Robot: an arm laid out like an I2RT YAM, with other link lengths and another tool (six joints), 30 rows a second.
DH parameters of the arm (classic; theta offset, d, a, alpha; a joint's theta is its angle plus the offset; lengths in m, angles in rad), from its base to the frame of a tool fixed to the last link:
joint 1: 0 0.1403 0.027 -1.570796
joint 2: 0 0 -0.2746 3.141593
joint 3: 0.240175 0 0.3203 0
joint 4: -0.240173 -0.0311 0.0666 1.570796
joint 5: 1.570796 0.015 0 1.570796
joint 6: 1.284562 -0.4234 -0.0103 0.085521
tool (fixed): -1.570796 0.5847 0 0
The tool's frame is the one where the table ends.
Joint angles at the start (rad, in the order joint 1, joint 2, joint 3, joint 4, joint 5, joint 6):
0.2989, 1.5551, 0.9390, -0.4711, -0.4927, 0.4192
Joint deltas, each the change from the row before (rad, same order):
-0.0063, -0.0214, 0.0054, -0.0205, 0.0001, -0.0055
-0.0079, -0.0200, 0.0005, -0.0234, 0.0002, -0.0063
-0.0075, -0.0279, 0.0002, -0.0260, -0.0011, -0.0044
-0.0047, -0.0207, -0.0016, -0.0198, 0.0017, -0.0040
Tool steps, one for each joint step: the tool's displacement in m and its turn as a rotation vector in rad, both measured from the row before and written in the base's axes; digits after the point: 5 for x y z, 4 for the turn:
-0.00008, -0.00277, 0.00863, 0.0003, -0.0092, -0.0021
-0.00208, -0.00405, 0.00580, -0.0026, -0.0009, -0.0031
-0.00283, -0.00382, 0.00836, 0.0003, -0.0043, -0.0036
-0.00284, -0.00306, 0.00531, -0.0027, -0.0020, -0.0024

